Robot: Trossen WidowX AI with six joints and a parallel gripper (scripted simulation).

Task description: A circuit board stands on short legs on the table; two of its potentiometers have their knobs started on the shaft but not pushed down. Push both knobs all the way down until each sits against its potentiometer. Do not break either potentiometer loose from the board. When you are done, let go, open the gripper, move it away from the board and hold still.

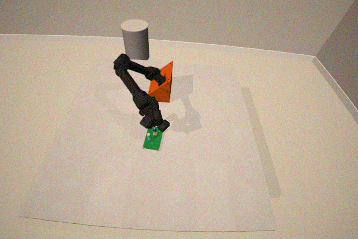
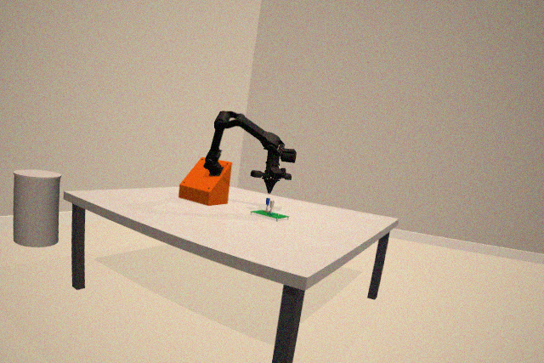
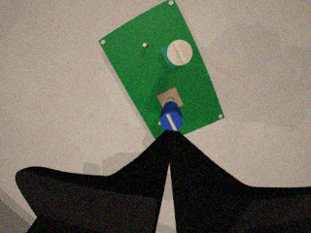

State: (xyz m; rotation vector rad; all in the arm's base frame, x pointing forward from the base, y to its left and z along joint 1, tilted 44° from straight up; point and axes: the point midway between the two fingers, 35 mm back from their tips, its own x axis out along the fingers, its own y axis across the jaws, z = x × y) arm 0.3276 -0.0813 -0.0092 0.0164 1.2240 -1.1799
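The blue knob is 40 mm below my gripper tip. Also, from my gripper tip: white round knob: 40 mm ahead, 40 mm to the right, 40 mm below.
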